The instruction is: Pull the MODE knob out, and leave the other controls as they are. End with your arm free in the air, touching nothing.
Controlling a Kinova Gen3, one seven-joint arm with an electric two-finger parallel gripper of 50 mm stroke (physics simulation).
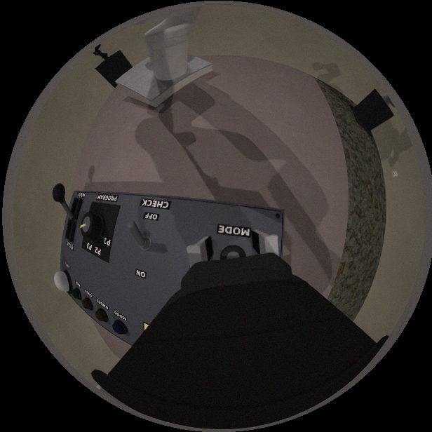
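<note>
The MODE knob (233, 252) is a dark round knob with a grey centre, below the upside-down MODE label (234, 230) on the grey control panel (175, 240). Its lower part is hidden behind the gripper body. My gripper (231, 241) is open, with one light fingertip on each side of the knob and nothing held. Whether the fingertips are level with the knob or above it cannot be told.
Left of the gripper are the CHECK toggle (138, 236), the PROGRAM dial (90, 225), a black ball lever (59, 193), a white round knob (62, 281) and several coloured lamps. The robot base (169, 57) stands at the top.
</note>
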